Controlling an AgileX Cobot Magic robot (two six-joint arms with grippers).
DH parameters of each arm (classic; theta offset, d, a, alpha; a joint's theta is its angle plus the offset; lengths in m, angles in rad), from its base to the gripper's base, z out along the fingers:
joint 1: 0 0.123 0 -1.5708
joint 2: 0.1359 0 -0.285 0
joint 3: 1.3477 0 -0.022 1.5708
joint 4: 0 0.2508 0 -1.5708
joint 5: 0 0 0.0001 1.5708
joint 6: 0 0.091 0 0
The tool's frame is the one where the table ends.
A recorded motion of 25 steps. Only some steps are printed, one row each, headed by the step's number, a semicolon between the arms.
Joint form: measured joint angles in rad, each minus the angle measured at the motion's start. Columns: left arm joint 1, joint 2, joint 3, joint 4, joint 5, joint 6; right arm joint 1, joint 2, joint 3, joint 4, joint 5, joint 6.
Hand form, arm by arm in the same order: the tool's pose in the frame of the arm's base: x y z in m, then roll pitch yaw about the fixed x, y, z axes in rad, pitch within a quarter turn. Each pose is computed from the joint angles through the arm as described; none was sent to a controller.
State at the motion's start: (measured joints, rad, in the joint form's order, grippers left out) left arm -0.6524 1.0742 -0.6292 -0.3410 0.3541 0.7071; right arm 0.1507 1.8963 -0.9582 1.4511 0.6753 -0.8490
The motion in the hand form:
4: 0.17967 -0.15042 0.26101 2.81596 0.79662 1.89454; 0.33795 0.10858 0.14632 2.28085 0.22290 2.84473
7: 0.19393 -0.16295 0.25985 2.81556 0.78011 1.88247; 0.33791 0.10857 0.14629 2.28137 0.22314 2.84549
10: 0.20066 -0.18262 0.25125 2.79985 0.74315 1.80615; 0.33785 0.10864 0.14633 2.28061 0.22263 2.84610
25: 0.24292 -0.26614 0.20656 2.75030 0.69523 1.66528; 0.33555 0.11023 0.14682 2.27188 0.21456 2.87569
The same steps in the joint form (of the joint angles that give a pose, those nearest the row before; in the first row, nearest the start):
4: 0.0000 0.1022 -0.0609 0.0000 -0.0046 0.0200; 0.0000 0.0000 0.0000 0.0000 0.0008 0.0000
7: -0.0058 0.1797 -0.1176 0.0000 -0.0110 0.0318; 0.0000 0.0000 0.0000 -0.0009 0.0008 0.0000
10: -0.0500 0.2627 -0.1582 0.0019 -0.0268 0.0688; 0.0000 0.0000 0.0000 -0.0009 0.0020 0.0000
25: -0.1627 0.6395 -0.3867 0.0050 -0.1630 0.1153; 0.0000 0.0000 0.0000 -0.0172 0.0314 0.0000

